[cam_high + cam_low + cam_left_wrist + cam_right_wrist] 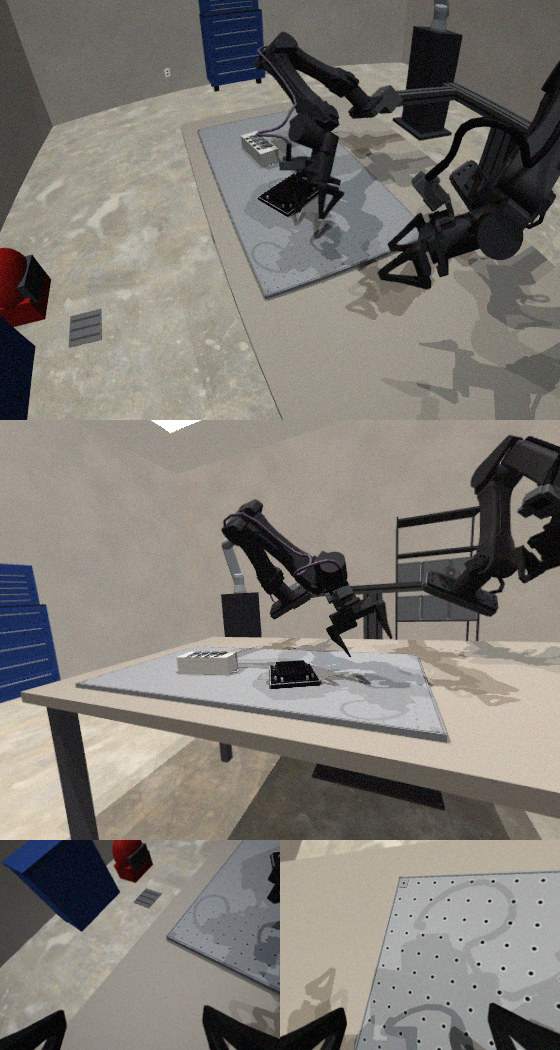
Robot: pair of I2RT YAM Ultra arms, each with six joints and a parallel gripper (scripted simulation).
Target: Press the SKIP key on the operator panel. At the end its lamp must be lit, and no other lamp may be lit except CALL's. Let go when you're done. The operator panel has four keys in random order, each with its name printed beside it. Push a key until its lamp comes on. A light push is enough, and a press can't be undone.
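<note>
My right gripper is now 470 mm to the left of the operator panel, 60 mm above it and 20 mm past it.
</note>
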